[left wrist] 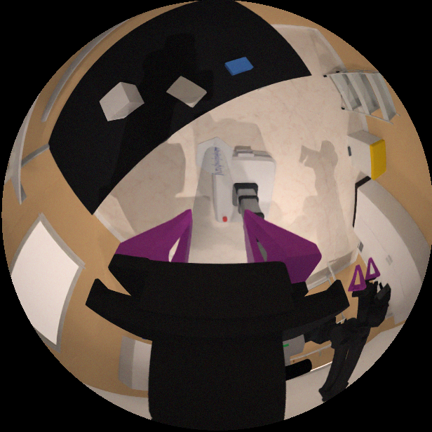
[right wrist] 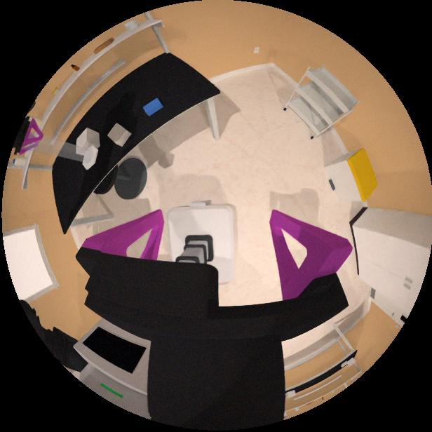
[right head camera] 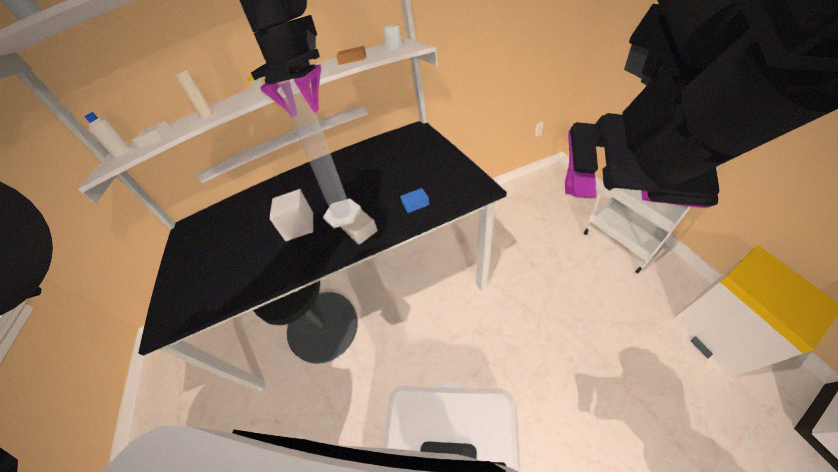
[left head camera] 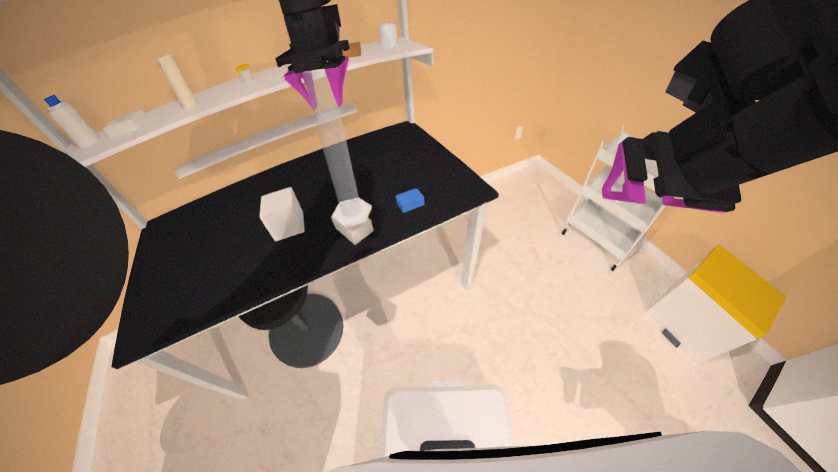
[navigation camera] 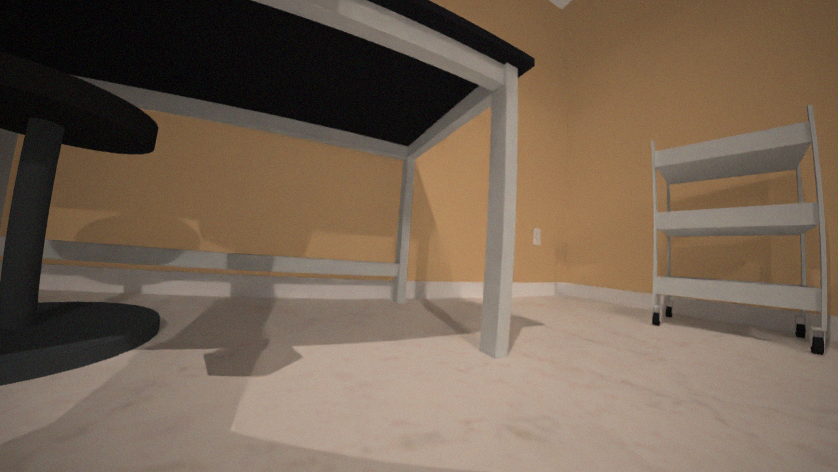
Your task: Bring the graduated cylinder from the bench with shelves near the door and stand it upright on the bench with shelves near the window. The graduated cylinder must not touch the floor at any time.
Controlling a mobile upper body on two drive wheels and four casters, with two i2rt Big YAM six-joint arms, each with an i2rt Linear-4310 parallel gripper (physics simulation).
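Frame: origin at the left arm's base, x ahead, y left, z up, level; millimetres.
Seen in the pictures: left gripper, fingertip midpoint: [right head camera: 305, 113] [left head camera: 327, 106]; right gripper, fingertip midpoint: [right head camera: 605, 191] [left head camera: 634, 196].
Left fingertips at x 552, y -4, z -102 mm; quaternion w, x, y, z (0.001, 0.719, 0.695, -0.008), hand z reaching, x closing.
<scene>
A point is followed by its place in that frame.
The clear graduated cylinder [left head camera: 338, 158] {x 522, y -10, z -191 mm} [right head camera: 324, 170] {x 523, y -12, z -213 mm} [left wrist: 216, 160] [right wrist: 89, 157] hangs roughly upright, its white hexagonal base down. My left gripper [left head camera: 326, 106] {x 552, y -4, z -102 mm} [right head camera: 305, 113] {x 552, y -4, z -102 mm} [left wrist: 217, 215] is shut on its upper part. In both head views the base overlaps the black bench top [left head camera: 205, 257] {x 635, y 703, z -648 mm} [right head camera: 216, 275] {x 537, y 677, z -648 mm} [left wrist: 100, 150] [right wrist: 175, 75] and a small white block [left head camera: 354, 230] {x 700, y 77, z -590 mm} [right head camera: 360, 229] {x 706, y 68, z -592 mm}. In the left wrist view the base shows against the floor, outside the bench edge. Its height above the bench is unclear. My right gripper [left head camera: 650, 200] {x 340, y -444, z -134 mm} [right head camera: 620, 196] {x 340, y -444, z -134 mm} [right wrist: 216, 215] is open and empty.
A white box [left head camera: 282, 214] {x 736, y 334, z -536 mm} and blue block [left head camera: 409, 199] {x 862, y -99, z -608 mm} stand on the bench; a shelf [left head camera: 216, 99] {x 985, y 562, z -191 mm} with bottles runs behind. A stool [left head camera: 306, 331] {x 640, y 550, z -1379 mm} stands beneath its front edge. A cart [navigation camera: 735, 219] {x 1162, y -1282, z -989 mm} and yellow-topped bin [left head camera: 718, 299] {x 548, y -1603, z -986 mm} stand at the right.
</scene>
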